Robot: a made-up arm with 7 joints. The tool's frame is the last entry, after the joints. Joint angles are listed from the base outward.
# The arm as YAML. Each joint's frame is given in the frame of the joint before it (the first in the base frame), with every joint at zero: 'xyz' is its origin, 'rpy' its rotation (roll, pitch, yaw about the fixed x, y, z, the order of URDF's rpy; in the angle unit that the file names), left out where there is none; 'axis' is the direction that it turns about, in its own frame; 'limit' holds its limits. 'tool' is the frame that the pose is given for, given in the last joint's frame.
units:
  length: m
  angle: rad
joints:
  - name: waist
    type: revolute
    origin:
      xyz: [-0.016, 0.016, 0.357]
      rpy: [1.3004, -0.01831, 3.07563]
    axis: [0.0, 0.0, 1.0]
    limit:
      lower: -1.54
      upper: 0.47
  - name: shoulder
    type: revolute
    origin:
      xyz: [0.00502, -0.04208, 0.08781]
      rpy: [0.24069, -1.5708, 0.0]
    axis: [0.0, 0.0, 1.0]
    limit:
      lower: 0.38
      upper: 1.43
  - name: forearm
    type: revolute
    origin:
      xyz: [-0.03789, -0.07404, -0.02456]
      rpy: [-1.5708, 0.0, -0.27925]
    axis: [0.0, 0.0, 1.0]
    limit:
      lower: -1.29
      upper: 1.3
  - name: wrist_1
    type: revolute
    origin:
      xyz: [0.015, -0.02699, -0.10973]
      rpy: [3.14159, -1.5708, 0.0]
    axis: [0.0, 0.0, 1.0]
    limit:
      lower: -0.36
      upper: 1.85
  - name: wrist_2
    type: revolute
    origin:
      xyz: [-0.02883, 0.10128, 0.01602]
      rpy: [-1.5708, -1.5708, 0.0]
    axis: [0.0, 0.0, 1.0]
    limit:
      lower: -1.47
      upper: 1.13
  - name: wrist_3
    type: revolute
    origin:
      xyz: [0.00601, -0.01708, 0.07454]
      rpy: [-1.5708, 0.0, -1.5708]
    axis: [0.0, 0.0, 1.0]
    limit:
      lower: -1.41
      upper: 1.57
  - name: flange
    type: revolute
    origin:
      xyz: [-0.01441, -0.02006, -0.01]
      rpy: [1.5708, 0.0, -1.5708]
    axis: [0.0, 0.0, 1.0]
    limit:
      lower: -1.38
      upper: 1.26
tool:
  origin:
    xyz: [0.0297, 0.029, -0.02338]
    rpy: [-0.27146, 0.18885, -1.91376]
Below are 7 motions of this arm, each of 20 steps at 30 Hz.
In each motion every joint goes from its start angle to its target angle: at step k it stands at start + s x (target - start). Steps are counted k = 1, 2, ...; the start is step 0. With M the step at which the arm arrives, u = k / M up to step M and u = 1 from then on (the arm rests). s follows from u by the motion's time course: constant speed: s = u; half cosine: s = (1 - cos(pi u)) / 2; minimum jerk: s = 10 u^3 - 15 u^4 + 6 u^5.
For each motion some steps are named. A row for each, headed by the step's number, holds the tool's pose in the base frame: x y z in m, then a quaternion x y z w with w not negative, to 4 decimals.
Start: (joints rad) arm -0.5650 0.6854 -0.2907 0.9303 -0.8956 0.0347 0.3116
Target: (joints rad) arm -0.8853 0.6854 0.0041 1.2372 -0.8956 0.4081 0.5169
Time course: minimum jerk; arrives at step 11
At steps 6, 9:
6: 0.2346 0.3380 0.0844 -0.3754 0.2884 -0.4563 0.7535
9: 0.2460 0.3358 0.0992 -0.4491 0.2623 -0.4043 0.7524

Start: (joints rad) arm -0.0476 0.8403 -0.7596 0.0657 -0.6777 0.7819 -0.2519
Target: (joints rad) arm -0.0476 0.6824 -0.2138 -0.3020 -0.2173 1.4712 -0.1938
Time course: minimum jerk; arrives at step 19
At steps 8, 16, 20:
8: 0.1024 0.2132 0.0231 -0.4301 0.6116 -0.6605 0.0689
16: 0.1421 0.2348 0.0945 -0.4090 0.6678 -0.5797 0.2253
20: 0.1429 0.2365 0.0985 -0.4097 0.6690 -0.5740 0.2348

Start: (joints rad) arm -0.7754 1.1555 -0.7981 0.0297 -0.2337 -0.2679 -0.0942
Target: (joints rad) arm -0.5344 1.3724 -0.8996 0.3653 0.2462 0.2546 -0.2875
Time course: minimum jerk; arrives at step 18
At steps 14, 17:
14: 0.2610 0.3609 0.1755 0.1372 0.8754 -0.4560 0.0837
17: 0.2532 0.3729 0.1765 0.1151 0.8975 -0.4193 0.0733

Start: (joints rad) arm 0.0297 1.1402 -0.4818 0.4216 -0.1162 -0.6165 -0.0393
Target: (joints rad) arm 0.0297 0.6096 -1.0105 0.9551 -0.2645 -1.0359 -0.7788
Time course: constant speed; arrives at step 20
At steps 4, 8, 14, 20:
4: 0.0872 0.3441 0.0597 0.0842 0.5429 -0.8232 0.1429
8: 0.0556 0.3178 0.0224 0.0232 0.4958 -0.8661 0.0594
14: 0.0082 0.2700 -0.0185 0.0452 -0.4073 0.9092 0.0734
20: -0.0362 0.2177 -0.0414 0.0838 -0.3051 0.9249 0.2108

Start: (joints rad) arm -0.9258 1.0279 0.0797 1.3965 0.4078 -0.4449 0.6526
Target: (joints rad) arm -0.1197 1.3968 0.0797 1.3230 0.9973 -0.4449 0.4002
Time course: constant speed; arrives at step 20
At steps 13, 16, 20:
13: 0.0862 0.4987 0.2751 0.2326 0.8470 -0.2113 0.4288
16: 0.0660 0.5050 0.2887 0.2154 0.8981 -0.1992 0.3276
20: 0.0442 0.5106 0.3090 0.1864 0.9480 -0.1800 0.1847

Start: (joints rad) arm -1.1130 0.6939 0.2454 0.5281 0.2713 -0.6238 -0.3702
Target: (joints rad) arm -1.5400 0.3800 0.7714 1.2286 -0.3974 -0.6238 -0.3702
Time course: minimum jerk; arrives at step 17
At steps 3, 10, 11, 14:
3: 0.3545 0.2860 0.3694 0.5663 0.2441 -0.6163 0.4898
10: 0.4013 0.2700 0.3197 0.3295 -0.1280 -0.6947 0.6264
11: 0.4099 0.2569 0.3110 0.2817 -0.1869 -0.6987 0.6305
14: 0.4263 0.2213 0.2958 0.1775 -0.2989 -0.6994 0.6245

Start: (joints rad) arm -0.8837 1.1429 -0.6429 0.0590 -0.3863 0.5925 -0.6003
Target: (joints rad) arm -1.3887 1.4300 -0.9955 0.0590 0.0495 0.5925 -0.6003
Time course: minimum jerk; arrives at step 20
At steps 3, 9, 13, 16, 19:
3: 0.3520 0.2380 0.2495 0.0313 0.6244 -0.7632 0.1634
9: 0.3705 0.2439 0.3126 0.1195 0.7087 -0.6649 0.2035
13: 0.3762 0.2507 0.3739 0.1854 0.7697 -0.5579 0.2489
16: 0.3748 0.2546 0.4040 0.2109 0.7934 -0.5015 0.2730
19: 0.3737 0.2560 0.4135 0.2180 0.8001 -0.4832 0.2808

